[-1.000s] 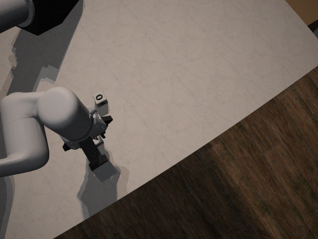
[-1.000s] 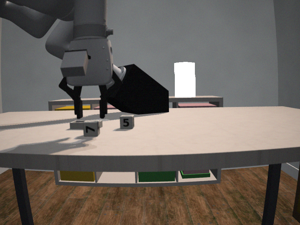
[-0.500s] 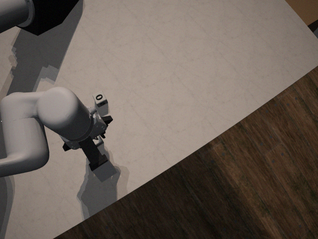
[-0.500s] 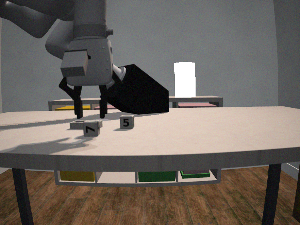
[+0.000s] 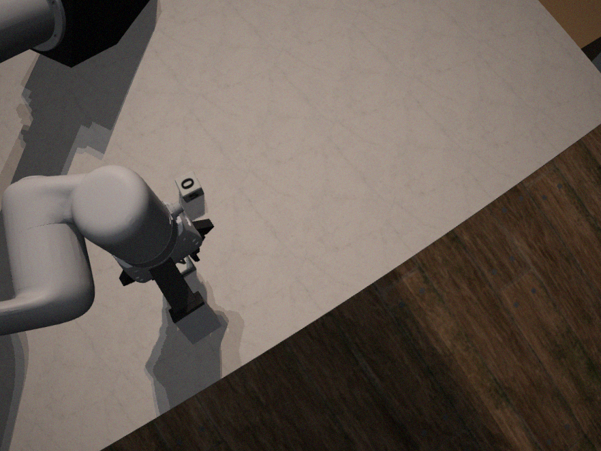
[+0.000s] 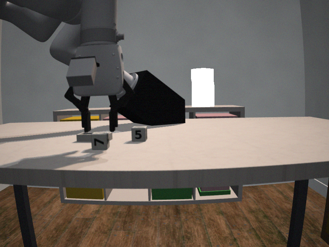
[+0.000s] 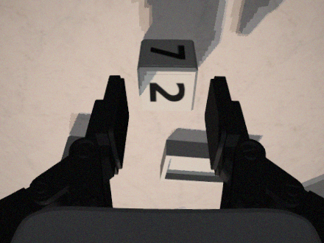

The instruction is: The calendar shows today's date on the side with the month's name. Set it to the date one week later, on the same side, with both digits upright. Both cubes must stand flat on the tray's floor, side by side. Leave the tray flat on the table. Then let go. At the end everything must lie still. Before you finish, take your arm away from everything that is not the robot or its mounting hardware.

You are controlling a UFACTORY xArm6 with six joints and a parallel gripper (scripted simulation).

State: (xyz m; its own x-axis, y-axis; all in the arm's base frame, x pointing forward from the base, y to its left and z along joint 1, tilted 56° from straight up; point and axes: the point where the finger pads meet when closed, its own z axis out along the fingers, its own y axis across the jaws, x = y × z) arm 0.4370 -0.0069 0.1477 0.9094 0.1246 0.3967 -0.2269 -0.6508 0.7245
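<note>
Right now my hand is 40 mm above the white cube. Round my hand: grey tray 120 mm behind, 10 mm to the right, 40 mm below.
</note>
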